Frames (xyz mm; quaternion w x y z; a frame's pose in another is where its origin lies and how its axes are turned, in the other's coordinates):
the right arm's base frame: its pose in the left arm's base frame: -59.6 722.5 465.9 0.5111 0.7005 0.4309 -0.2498
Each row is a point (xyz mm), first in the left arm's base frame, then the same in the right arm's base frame.
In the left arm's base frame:
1: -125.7 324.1 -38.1
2: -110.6 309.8 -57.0
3: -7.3 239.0 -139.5
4: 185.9 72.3 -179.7
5: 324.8 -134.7 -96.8
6: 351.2 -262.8 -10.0
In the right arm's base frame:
1: 226.3 -266.9 542.8
2: 243.9 -261.8 564.2
3: 336.5 -206.9 668.6
4: 407.5 -43.4 855.5
5: 339.9 139.5 1031.6
6: 239.9 219.2 1122.7

